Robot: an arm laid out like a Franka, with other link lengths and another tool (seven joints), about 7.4 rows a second.
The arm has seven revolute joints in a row. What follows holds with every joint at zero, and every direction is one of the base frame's.
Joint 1 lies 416.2 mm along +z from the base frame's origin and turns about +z.
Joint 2 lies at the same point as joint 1 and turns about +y.
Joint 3 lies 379.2 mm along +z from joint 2 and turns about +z.
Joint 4 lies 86.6 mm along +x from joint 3 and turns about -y.
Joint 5 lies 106.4 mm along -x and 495.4 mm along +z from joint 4 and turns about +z.
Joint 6 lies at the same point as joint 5 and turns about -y.
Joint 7 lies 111.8 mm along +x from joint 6 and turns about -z.
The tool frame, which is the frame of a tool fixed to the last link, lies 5.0 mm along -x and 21.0 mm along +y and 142.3 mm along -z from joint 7; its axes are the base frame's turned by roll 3.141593, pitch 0.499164 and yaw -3.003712 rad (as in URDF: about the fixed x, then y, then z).
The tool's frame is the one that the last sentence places.
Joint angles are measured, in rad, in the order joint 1, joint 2, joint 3, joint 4, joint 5, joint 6, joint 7. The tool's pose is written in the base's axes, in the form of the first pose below.
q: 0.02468 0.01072 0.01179 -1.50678 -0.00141 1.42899 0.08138
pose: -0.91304 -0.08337 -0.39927 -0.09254 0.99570 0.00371 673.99 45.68 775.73
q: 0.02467 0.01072 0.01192 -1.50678 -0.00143 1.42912 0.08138
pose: -0.91297 -0.08348 -0.39939 -0.09266 0.99569 0.00369 674.01 45.75 775.74
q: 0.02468 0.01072 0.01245 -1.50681 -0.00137 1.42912 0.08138
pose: -0.91294 -0.08395 -0.39936 -0.09320 0.99564 0.00375 673.98 46.13 775.72
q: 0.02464 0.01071 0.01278 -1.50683 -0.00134 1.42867 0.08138
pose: -0.91310 -0.08421 -0.39894 -0.09349 0.99561 0.00381 673.90 46.32 775.68
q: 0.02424 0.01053 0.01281 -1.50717 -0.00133 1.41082 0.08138
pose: -0.92016 -0.08411 -0.38239 -0.09302 0.99565 0.00483 671.13 45.97 773.92
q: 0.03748 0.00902 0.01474 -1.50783 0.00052 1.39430 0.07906
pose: -0.92446 -0.09979 -0.36799 -0.11040 0.99386 0.00784 667.20 56.27 773.08
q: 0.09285 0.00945 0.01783 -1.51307 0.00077 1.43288 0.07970
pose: -0.90462 -0.15156 -0.39835 -0.16786 0.98579 0.00614 668.69 95.84 773.33
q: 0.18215 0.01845 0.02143 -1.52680 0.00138 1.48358 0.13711
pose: -0.88712 -0.18309 -0.42368 -0.20296 0.97919 0.00182 668.30 159.97 764.01
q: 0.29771 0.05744 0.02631 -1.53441 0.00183 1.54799 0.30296
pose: -0.88649 -0.14391 -0.43979 -0.15835 0.98738 -0.00391 668.83 247.08 738.71
